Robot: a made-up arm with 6 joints. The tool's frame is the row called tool. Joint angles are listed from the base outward. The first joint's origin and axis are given. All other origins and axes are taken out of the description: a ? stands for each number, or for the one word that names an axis. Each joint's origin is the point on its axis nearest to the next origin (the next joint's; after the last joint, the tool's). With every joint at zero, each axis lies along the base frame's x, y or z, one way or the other. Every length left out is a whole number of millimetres.
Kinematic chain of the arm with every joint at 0, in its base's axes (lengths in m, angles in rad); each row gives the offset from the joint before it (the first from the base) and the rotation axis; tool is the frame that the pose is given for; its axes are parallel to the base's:
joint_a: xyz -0.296 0 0.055 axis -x
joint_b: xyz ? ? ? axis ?
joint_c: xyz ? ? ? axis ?
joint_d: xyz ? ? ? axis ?
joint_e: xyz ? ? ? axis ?
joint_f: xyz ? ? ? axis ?
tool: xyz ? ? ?
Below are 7 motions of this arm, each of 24 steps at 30 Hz.
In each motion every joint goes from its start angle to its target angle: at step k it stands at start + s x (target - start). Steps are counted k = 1, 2, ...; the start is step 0. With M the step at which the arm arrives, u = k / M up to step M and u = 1 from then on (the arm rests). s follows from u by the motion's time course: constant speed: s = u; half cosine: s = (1 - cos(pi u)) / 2; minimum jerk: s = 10 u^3 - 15 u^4 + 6 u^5.
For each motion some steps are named. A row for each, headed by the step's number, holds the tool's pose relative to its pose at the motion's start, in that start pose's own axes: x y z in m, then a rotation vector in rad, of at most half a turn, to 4 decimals.
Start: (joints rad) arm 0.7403 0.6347 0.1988 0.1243 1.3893 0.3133
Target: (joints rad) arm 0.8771 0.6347 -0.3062 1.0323 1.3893 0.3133
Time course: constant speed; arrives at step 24
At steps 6, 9, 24:
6: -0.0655 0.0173 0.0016 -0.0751 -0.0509 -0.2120
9: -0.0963 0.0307 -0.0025 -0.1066 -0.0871 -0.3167
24: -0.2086 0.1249 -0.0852 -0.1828 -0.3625 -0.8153

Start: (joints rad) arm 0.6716 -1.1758 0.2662 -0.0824 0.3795 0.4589
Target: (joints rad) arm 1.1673 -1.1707 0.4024 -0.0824 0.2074 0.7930
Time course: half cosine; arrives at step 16
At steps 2, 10, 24:
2: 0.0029 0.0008 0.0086 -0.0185 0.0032 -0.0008
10: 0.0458 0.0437 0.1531 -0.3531 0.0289 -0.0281
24: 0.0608 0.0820 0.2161 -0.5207 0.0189 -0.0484

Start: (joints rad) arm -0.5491 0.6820 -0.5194 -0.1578 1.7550 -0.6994
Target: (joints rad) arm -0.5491 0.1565 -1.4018 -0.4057 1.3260 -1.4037
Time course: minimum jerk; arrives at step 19
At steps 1, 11, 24:
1: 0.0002 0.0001 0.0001 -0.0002 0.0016 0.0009
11: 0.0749 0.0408 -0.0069 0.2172 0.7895 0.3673
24: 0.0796 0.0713 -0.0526 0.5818 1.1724 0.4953

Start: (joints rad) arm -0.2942 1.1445 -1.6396 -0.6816 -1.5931 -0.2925
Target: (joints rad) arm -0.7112 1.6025 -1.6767 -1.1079 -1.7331 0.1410
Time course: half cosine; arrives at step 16
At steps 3, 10, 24:
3: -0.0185 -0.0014 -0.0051 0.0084 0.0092 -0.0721
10: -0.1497 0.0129 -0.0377 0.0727 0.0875 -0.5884
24: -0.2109 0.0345 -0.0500 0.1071 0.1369 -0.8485

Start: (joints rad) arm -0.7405 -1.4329 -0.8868 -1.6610 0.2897 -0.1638
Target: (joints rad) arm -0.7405 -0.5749 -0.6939 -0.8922 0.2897 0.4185
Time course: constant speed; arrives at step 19
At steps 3, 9, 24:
3: -0.0514 0.0016 -0.0022 -0.0004 -0.0275 -0.2018
9: -0.1400 0.0237 -0.0092 -0.0003 -0.1185 -0.5817
24: -0.2312 0.0850 -0.0353 0.0283 -0.3587 -1.1179

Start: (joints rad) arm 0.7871 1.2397 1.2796 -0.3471 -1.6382 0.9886
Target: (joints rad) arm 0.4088 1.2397 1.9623 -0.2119 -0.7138 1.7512
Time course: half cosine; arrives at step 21
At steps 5, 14, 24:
5: -0.0173 0.0053 -0.0115 0.1368 -0.1616 -0.0715
14: -0.0344 0.0750 -0.0836 0.9496 -0.6811 -0.2804
24: -0.0183 0.1222 -0.0945 1.3240 -0.7754 -0.2726

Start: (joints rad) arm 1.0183 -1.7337 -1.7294 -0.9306 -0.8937 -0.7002
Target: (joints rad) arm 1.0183 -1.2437 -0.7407 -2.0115 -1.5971 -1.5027
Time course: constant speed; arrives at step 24
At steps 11, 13, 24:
11: -0.1383 0.0643 0.0552 -0.2820 0.0418 -0.0835
13: -0.1655 0.0821 0.0500 -0.3096 0.0289 -0.1224
24: -0.2803 0.1862 -0.0631 -0.3763 -0.2138 -0.3618

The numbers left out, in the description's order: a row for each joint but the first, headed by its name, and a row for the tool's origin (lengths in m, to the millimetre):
joint_b: xyz 0 -0.076 -0.097, axis -x
joint_c: xyz 0 -0.198 -0.008, axis +z
joint_d: xyz 0.001 0.164 0, axis +x
joint_e: xyz 0 -0.19 -0.089, axis -y
joint_f: xyz -0.007 0 0.058, axis -z
tool: xyz -0.012 -0.129 0

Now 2 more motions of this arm.
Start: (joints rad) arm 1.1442 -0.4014 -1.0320 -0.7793 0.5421 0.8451
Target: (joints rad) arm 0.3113 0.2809 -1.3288 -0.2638 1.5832 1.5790
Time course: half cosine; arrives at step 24
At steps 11, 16, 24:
11: -0.1615 0.0175 -0.0894 0.3508 -0.0584 -0.5399
16: -0.2709 0.0672 -0.1293 0.5878 -0.1064 -0.9629
24: -0.3395 0.1218 -0.1443 0.7747 -0.1624 -1.2981

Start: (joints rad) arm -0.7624 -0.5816 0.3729 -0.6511 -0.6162 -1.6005
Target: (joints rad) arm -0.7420 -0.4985 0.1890 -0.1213 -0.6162 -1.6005
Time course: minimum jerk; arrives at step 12
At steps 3, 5, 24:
3: 0.0028 -0.0050 -0.0090 0.0129 -0.0446 0.0151
5: 0.0108 -0.0156 -0.0296 0.0396 -0.1510 0.0476
24: 0.0415 -0.0384 -0.0770 0.0833 -0.4453 0.1167

